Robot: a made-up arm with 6 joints.
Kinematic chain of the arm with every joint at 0, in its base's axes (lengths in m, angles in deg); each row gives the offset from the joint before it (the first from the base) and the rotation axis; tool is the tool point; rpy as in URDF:
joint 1: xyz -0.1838 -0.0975 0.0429 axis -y
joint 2: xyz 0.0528 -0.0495 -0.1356 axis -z
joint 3: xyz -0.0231 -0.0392 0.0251 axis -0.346 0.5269 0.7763
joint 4: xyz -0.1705 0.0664 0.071 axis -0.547 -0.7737 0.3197
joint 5: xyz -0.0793 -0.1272 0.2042 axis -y
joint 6: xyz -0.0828 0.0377 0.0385 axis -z
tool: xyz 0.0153 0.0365 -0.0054 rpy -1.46 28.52 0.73
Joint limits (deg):
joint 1: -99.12..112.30
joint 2: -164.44..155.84
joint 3: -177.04..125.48
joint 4: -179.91..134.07
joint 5: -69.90..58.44
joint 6: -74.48..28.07
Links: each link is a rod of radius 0.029 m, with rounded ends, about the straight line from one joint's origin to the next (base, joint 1, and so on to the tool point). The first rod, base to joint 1, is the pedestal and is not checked.
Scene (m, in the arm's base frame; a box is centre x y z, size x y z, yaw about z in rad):
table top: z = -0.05
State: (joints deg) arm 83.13 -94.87 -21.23 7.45 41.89 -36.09
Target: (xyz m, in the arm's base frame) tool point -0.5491 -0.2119 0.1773
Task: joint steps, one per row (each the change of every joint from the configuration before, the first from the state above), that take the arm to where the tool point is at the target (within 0.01 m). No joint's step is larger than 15 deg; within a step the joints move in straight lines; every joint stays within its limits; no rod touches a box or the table.
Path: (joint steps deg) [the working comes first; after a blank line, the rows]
Joints at the target: 112.30 -139.06 37.72 -12.55 15.42 -41.79
Straight joint move there: clear.

1: 7.29 -11.05 14.74 -5.00 -6.62 -1.43
2: 7.30 -11.05 14.73 -5.00 -6.62 -1.42
3: 7.29 -11.04 14.74 -5.00 -6.62 -1.43
4: 7.29 -11.05 14.74 -5.00 -6.61 -1.42

